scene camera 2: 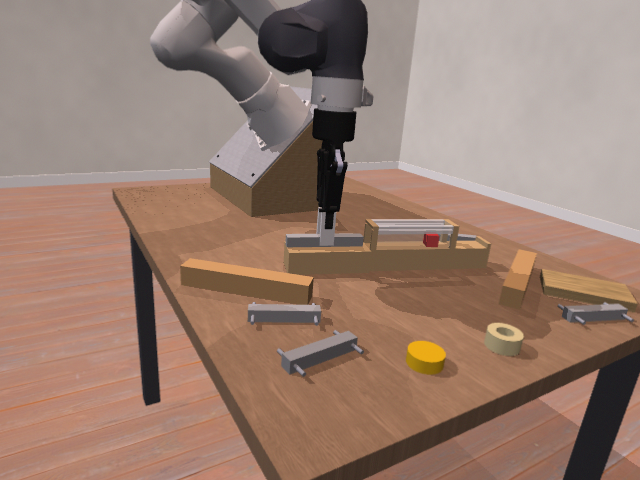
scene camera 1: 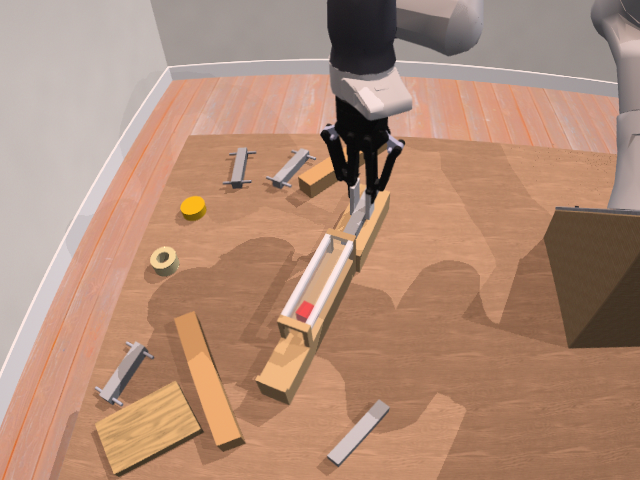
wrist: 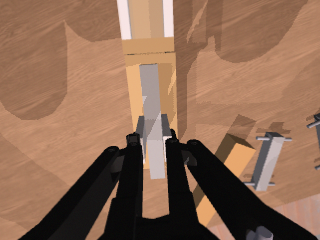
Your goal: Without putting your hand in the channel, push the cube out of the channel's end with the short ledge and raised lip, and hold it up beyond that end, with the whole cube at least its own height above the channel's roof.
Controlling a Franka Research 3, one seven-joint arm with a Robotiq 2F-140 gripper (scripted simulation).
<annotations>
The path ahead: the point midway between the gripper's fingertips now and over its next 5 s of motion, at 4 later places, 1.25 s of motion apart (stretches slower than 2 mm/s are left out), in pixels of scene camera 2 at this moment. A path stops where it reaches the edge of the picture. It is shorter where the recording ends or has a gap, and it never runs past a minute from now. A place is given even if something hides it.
My gripper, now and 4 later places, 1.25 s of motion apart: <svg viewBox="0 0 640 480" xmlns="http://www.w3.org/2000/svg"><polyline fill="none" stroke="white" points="324,242 355,243 365,209 459,192 450,228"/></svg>
</annotations>
